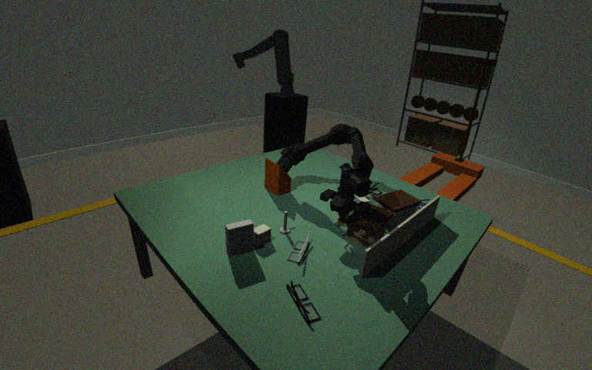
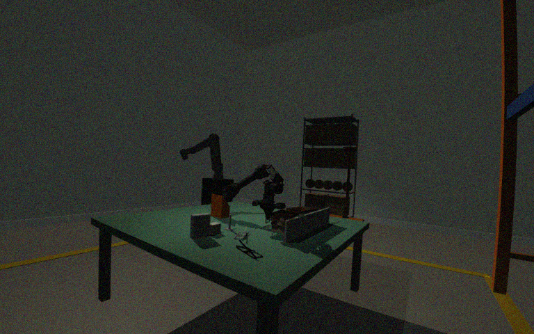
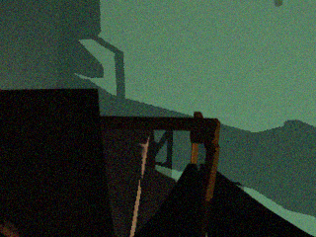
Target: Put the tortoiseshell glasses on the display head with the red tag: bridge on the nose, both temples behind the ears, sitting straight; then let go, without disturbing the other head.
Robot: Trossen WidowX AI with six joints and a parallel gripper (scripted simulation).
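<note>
My gripper tip is 6 cm short of the brown stepped display head and 5 cm to the right of it. Round my gripper tip: white panel 19 cm ahead, 16 cm to the left, 1 cm below; then small stand 15 cm to the right, 15 cm behind, 4 cm below.
</note>
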